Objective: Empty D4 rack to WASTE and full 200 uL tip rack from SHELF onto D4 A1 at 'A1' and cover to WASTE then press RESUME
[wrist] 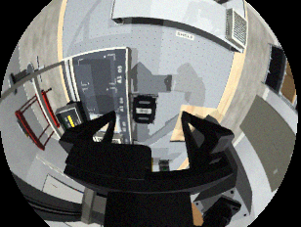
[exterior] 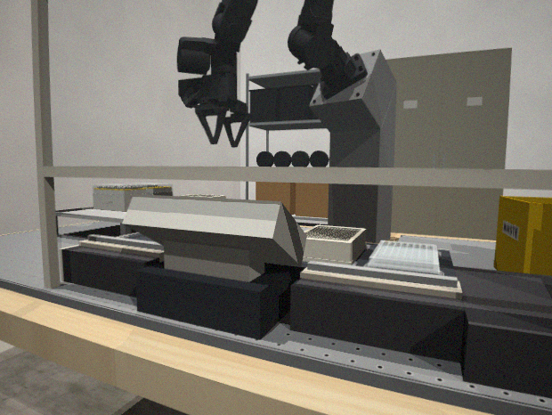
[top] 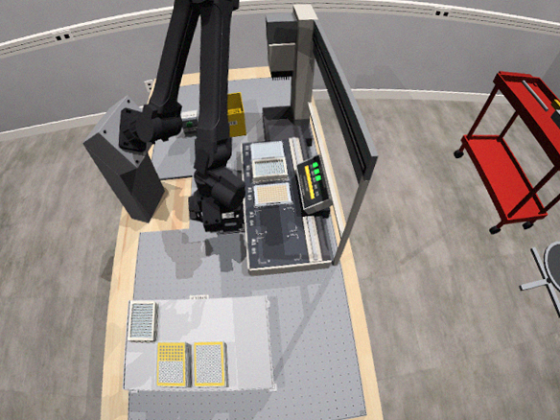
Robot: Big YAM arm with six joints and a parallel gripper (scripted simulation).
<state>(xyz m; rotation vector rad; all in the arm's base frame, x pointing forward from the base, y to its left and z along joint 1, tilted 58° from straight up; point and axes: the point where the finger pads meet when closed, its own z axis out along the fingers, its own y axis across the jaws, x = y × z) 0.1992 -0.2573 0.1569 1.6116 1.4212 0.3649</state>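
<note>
Now: the clear cover 310 mm to the right of my hand, 240 mm behind it and 110 mm below it. Round my hand: black spare nest: 230 mm below, 120 mm to the left, 80 mm ahead; then tan plate: 240 mm ahead, 180 mm below, 80 mm to the left; then frame post: 270 mm ahead, 250 mm to the right.
</note>
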